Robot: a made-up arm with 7 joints. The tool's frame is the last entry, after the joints.
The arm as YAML. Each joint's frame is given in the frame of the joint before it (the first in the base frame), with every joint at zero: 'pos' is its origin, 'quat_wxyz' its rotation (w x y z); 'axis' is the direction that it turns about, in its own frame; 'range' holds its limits. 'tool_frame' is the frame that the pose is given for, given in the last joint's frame.
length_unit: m
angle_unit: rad
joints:
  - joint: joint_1
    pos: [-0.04, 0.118, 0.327]
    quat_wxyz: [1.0, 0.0, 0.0, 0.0]
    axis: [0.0, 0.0, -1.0]
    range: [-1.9, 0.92]
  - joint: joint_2
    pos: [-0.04, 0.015, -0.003]
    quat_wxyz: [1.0, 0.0, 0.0, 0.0]
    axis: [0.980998, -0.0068, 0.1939]
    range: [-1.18, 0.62]
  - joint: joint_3
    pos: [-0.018, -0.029, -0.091]
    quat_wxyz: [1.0, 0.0, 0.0, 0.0]
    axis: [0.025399, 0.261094, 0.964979]
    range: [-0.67, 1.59]
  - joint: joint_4
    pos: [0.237, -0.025, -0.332]
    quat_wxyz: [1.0, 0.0, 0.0, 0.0]
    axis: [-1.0, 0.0, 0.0]
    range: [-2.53, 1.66]
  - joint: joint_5
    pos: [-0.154, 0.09, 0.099]
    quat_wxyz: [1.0, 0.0, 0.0, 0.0]
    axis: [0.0, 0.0, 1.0]
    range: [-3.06, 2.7]
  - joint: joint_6
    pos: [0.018, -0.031, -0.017]
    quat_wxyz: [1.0, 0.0, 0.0, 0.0]
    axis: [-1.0, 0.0, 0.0]
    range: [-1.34, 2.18]
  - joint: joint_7
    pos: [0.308, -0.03, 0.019]
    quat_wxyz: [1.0, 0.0, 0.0, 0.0]
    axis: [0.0, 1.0, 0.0]
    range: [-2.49, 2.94]
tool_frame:
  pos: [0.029, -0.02, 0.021]
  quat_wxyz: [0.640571, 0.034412, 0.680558, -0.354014]
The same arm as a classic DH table. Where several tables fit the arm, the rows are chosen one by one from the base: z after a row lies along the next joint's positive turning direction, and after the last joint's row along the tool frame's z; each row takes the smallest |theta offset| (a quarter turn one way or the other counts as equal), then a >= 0, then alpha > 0; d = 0 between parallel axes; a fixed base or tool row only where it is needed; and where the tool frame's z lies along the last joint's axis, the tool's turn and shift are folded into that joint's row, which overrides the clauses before.
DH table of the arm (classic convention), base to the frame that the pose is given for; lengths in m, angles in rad. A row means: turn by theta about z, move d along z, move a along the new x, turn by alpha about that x. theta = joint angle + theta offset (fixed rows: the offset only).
base (fixed): a -0.1246, alpha 3.1416, d 0, theta_offset -1.244
joint_1: a -0.0147, alpha 1.7659, d -0.3319, theta_offset 0.3338
joint_2: a 0.0051, alpha 1.359, d -0.0565, theta_offset -0.2705
joint_3: a -0.0626, alpha 1.5962, d -0.4197, theta_offset 0.0585
joint_4: a -0.09, alpha -1.5708, d -0.0913, theta_offset -0.2642
joint_5: a 0.031, alpha 1.5708, d 0.082, theta_offset 0
joint_6: a 0.019, alpha -1.5708, d -0.326, theta_offset 1.5708
joint_7: a 0.0185, alpha -2.1246, d -0.031, theta_offset -0.0839
tool (fixed): a 0, alpha 0, d 0.036, theta_offset 2.643
Joint limits (rad, base to tool): -1.9..0.92 -1.18..0.62 -0.67..1.59 -2.53..1.66 -3.06..2.7 -1.34..2.18 -2.49..2.94

